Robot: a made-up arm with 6 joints. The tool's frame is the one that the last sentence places.
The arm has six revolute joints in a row. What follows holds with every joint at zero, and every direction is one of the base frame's. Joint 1 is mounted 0.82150 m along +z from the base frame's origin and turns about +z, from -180.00 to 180.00 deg. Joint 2 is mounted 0.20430 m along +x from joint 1 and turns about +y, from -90.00 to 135.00 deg. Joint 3 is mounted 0.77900 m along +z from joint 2 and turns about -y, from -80.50 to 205.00 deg. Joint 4 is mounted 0.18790 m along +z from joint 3 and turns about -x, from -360.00 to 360.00 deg. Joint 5 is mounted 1.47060 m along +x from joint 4 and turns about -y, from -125.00 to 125.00 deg. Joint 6 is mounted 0.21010 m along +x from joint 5 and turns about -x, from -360.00 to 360.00 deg. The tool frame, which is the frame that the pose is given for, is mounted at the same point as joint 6; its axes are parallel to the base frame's.
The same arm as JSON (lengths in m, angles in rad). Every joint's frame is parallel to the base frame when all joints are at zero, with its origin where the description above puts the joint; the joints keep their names.
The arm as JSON. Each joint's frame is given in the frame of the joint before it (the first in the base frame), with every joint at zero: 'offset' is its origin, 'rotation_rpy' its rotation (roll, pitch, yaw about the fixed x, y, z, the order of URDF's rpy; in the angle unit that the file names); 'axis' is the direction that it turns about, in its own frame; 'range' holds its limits. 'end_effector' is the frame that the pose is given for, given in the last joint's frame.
{"length_unit": "m", "angle_unit": "rad", "chain": [{"id": "joint 1", "offset": [0.0, 0.0, 0.8215], "rotation_rpy": [0.0, 0.0, 0.0], "axis": [0.0, 0.0, 1.0], "range": [-3.1416, 3.1416]}, {"id": "joint 2", "offset": [0.2043, 0.0, 0.0], "rotation_rpy": [0.0, 0.0, 0.0], "axis": [0.0, 1.0, 0.0], "range": [-1.5708, 2.3562]}, {"id": "joint 3", "offset": [0.0, 0.0, 0.779], "rotation_rpy": [0.0, 0.0, 0.0], "axis": [0.0, -1.0, 0.0], "range": [-1.405, 3.5779]}, {"id": "joint 4", "offset": [0.0, 0.0, 0.1879], "rotation_rpy": [0.0, 0.0, 0.0], "axis": [-1.0, 0.0, 0.0], "range": [-6.2832, 6.2832]}, {"id": "joint 5", "offset": [1.4706, 0.0, 0.0], "rotation_rpy": [0.0, 0.0, 0.0], "axis": [0.0, -1.0, 0.0], "range": [-2.1817, 2.1817]}, {"id": "joint 6", "offset": [0.2101, 0.0, 0.0], "rotation_rpy": [0.0, 0.0, 0.0], "axis": [-1.0, 0.0, 0.0], "range": [-6.2832, 6.2832]}], "end_effector": {"offset": [0.0, 0.0, 0.0], "rotation_rpy": [0.0, 0.0, 0.0]}}
